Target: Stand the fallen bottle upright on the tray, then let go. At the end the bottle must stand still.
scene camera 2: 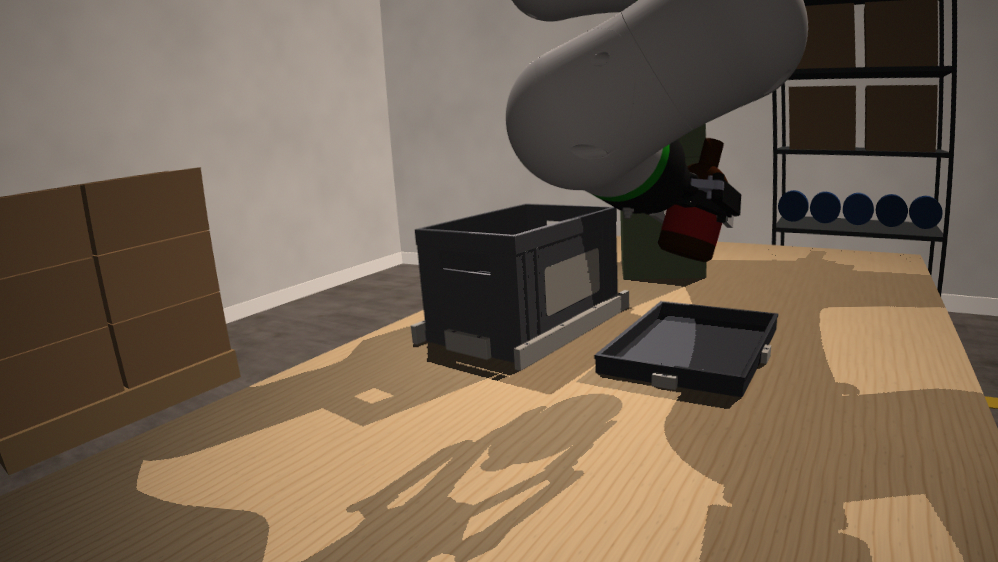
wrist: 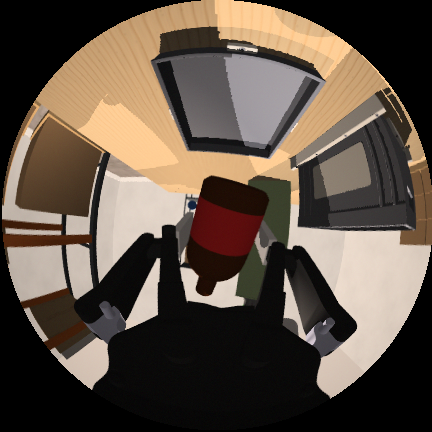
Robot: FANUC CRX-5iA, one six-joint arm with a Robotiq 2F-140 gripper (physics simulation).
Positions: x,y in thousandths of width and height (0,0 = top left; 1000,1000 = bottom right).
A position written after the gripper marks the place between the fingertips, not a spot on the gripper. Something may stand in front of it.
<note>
In view: the gripper (scene camera 2: 700,385), a tall dark bin (scene camera 2: 508,490), a black tray (scene camera 2: 715,622), a brown bottle (scene camera 2: 692,414) and a grey rail (scene camera 2: 541,618).
The tall dark bin shows as well in the wrist view (wrist: 837,425). The black tray is seen too in the wrist view (wrist: 520,235). The brown bottle shows as well in the wrist view (wrist: 529,494).
</note>
